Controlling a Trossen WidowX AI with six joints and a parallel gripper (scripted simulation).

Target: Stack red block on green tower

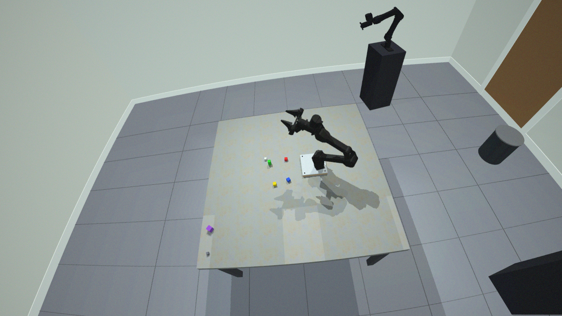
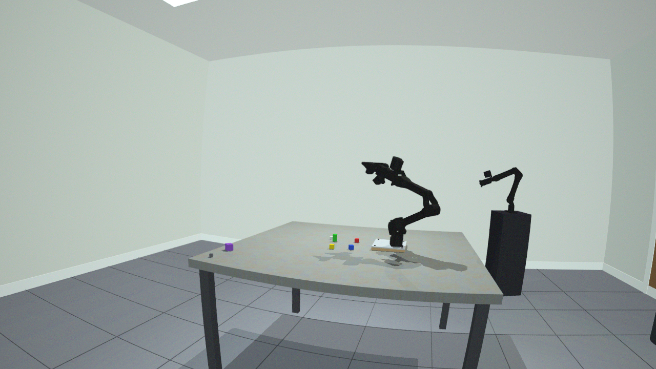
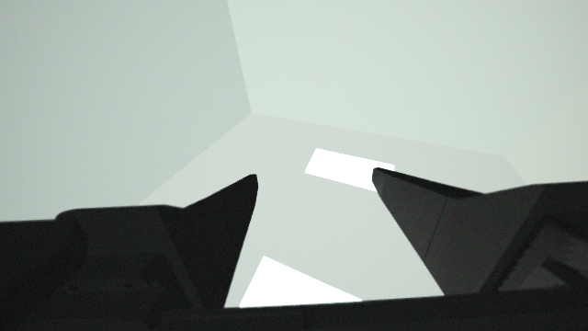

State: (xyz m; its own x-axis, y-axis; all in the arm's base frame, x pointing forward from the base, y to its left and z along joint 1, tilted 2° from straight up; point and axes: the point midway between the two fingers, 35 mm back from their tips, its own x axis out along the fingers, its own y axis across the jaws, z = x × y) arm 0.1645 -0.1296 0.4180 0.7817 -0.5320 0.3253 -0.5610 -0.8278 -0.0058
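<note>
Now: the red block 45 cm below my gripper tip, 3 cm ahead of it and 1 cm to the right of it. From my gripper tip the other things lie so: yellow block: 45 cm below, 18 cm to the left, 16 cm ahead; white block: 45 cm below, 18 cm ahead, 6 cm to the right; blue block: 45 cm below, 18 cm to the left, 6 cm ahead.
</note>
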